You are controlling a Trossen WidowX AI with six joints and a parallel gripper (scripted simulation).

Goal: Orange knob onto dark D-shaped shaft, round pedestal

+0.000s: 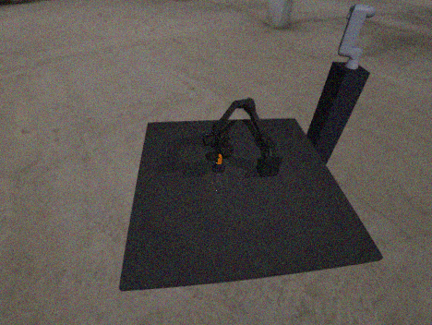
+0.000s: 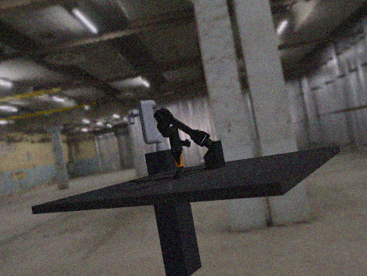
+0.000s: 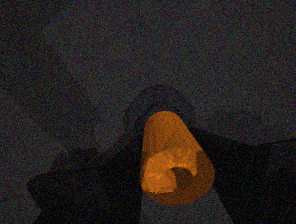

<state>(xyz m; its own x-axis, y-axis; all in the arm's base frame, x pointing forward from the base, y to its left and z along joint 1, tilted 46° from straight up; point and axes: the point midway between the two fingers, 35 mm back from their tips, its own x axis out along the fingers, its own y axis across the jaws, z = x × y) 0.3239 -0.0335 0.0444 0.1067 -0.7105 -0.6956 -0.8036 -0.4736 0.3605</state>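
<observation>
Right now the orange knob is 2 cm above my gripper tip. The rest, counted from my gripper tip: round dark pedestal: 4 cm below.
</observation>
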